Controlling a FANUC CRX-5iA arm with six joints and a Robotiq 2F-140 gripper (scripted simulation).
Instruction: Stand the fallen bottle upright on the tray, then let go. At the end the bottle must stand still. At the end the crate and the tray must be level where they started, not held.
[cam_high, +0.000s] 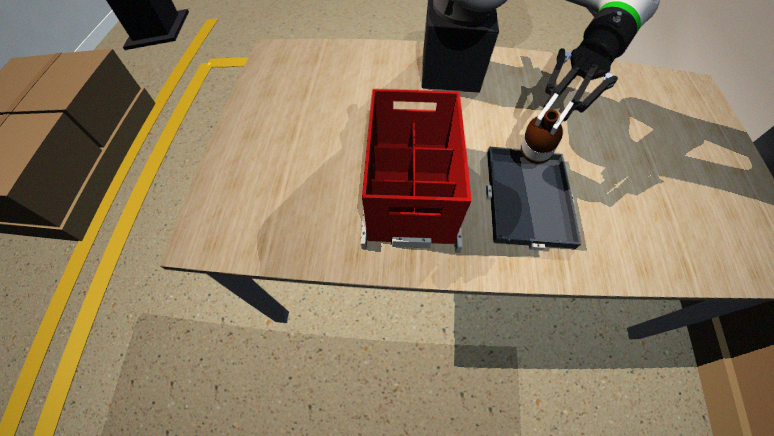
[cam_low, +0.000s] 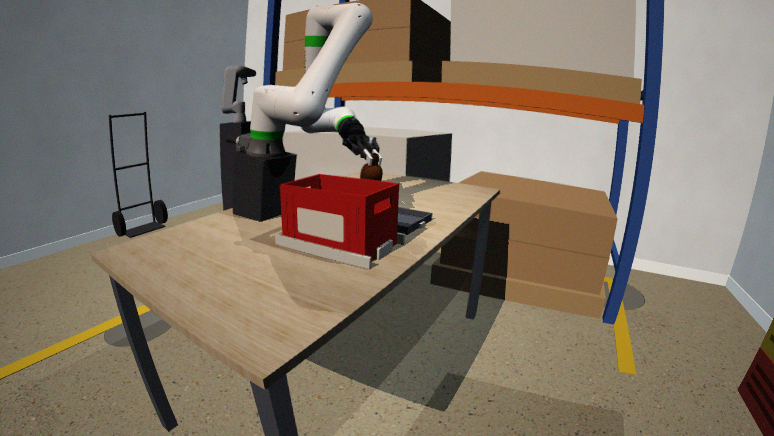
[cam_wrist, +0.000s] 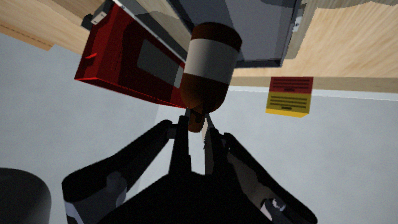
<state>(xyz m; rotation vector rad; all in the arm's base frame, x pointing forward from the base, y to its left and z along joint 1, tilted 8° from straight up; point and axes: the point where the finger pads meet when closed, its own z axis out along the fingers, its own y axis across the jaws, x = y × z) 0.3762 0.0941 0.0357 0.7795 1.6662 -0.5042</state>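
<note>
Now: hand 60 mm above the brown bottle. Also, from my hand: dark grey tray: 200 mm below, 60 mm ahead, 10 mm to the left; red crate: 270 mm to the right, 130 mm below.
</note>
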